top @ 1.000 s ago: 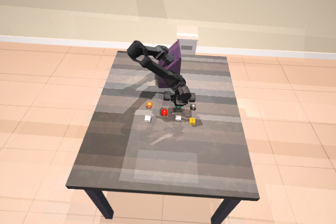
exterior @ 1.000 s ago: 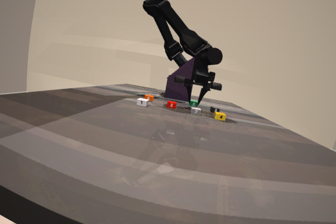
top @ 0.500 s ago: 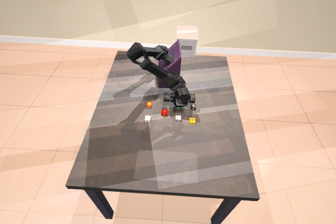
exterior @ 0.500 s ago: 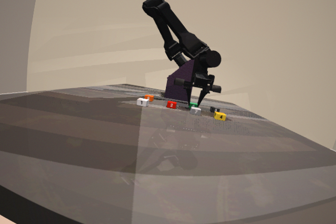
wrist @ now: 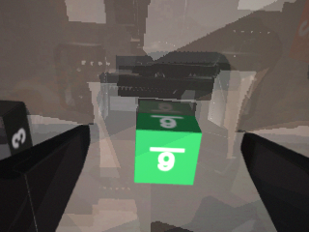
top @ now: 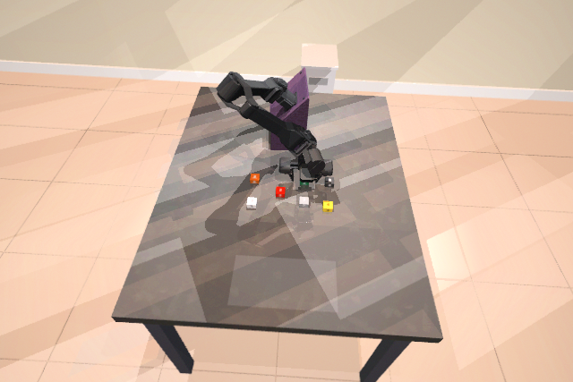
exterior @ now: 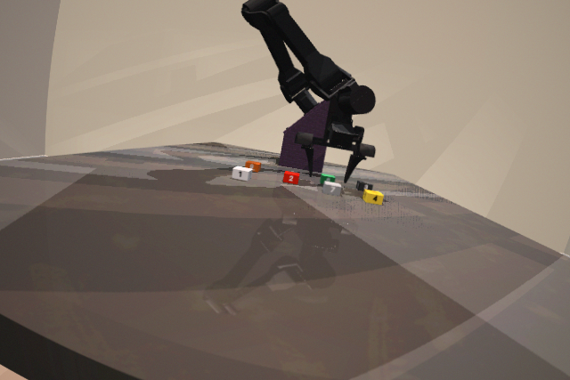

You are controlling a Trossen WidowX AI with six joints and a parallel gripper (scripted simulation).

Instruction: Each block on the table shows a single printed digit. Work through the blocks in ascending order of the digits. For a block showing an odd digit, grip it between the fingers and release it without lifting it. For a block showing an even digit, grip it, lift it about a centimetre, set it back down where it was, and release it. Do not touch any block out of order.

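Right now my gripper tip is 1 cm past the green block. From my gripper tip the other things lie so: red block marked 2 (9 cm to the right, 5 cm ahead); grey block marked 7 (10 cm ahead); black block (9 cm to the left).
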